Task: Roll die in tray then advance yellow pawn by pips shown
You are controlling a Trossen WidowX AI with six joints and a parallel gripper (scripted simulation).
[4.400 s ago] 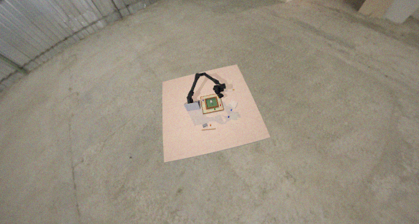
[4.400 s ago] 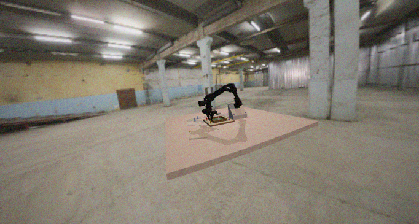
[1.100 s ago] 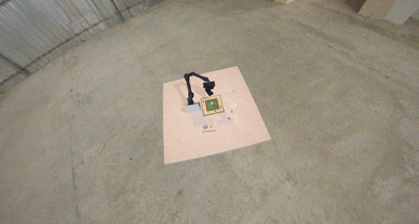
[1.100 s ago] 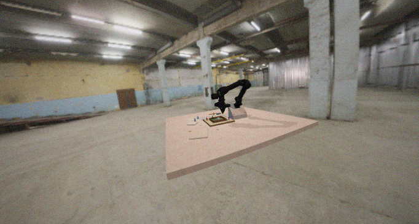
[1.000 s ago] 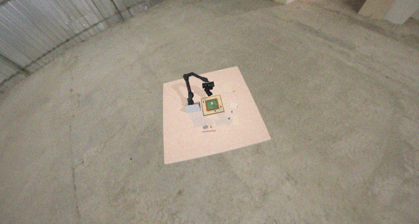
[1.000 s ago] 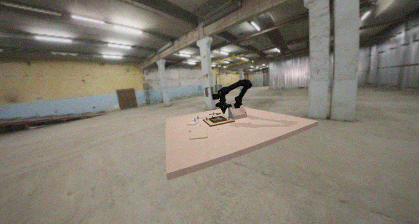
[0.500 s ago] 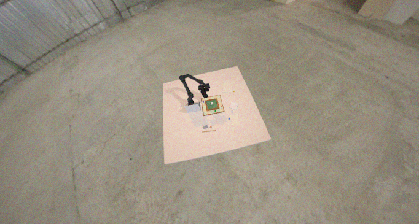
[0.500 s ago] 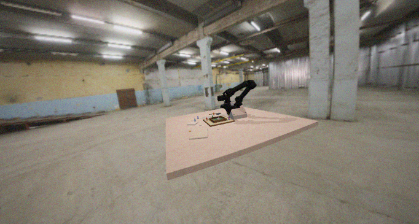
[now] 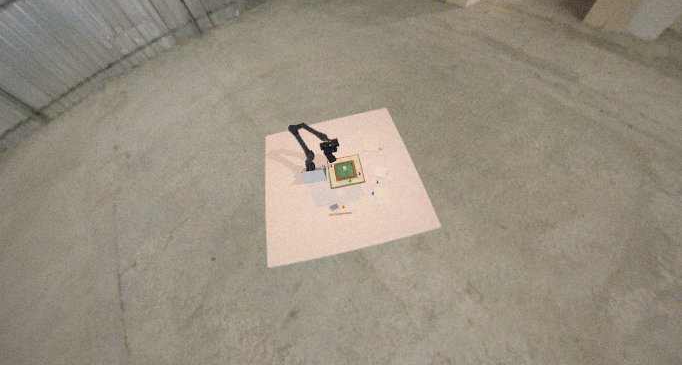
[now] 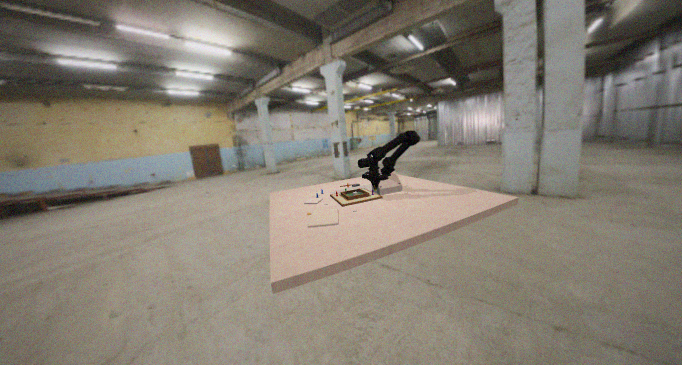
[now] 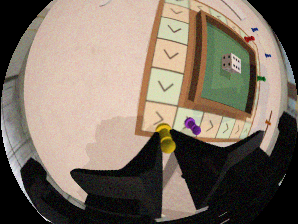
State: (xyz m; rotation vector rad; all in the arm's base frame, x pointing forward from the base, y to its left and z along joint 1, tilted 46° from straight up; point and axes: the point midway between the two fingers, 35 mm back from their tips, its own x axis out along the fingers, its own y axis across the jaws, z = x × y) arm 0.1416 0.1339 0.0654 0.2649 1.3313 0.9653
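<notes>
Now: gripper tip 1 cm below the yellow pawn. Round my gripper tip: green felt tray: 12 cm ahead, 10 cm to the right, 5 cm below; white die: 12 cm ahead, 9 cm to the right, 4 cm below; green pawn: 21 cm to the right, 16 cm ahead, 3 cm below.
</notes>
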